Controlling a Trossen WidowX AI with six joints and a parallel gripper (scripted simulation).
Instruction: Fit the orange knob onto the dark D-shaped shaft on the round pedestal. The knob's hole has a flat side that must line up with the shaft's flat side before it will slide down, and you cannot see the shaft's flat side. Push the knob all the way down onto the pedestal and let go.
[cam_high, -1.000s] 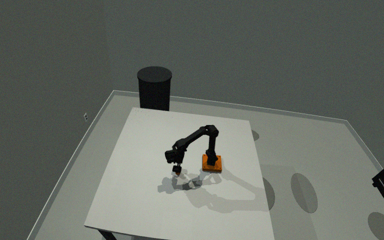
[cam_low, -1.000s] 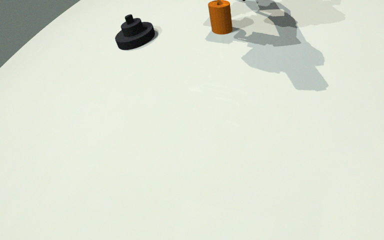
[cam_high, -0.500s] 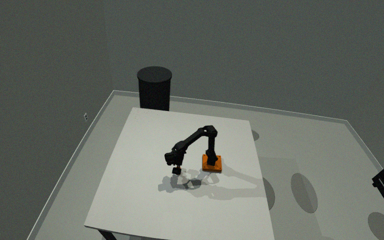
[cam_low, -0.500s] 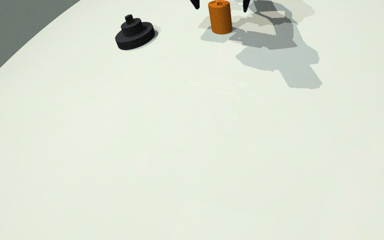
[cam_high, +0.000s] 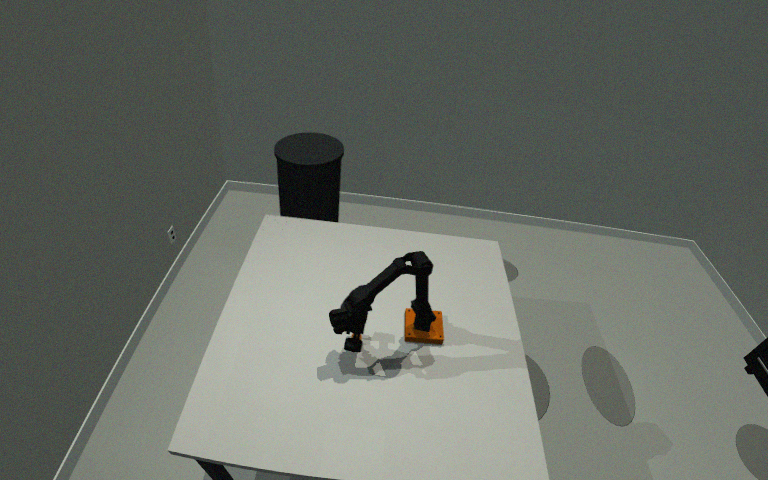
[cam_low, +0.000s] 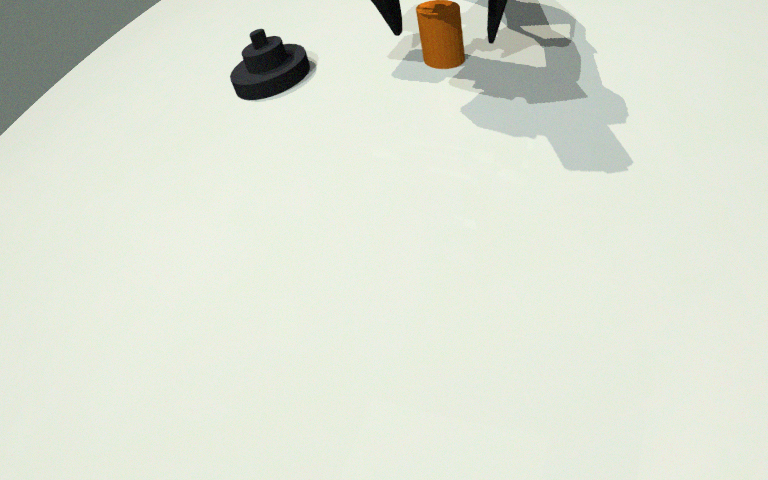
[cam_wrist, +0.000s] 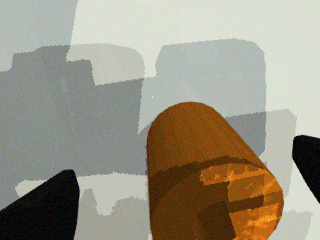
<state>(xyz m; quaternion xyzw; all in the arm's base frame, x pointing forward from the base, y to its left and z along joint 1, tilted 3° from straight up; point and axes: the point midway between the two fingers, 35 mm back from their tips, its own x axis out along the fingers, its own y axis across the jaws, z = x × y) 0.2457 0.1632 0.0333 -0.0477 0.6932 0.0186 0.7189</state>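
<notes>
The orange knob lies right at my gripper tip. From my gripper tip the other things lie so: dark round pedestal: 70 mm ahead, 170 mm to the right.
</notes>
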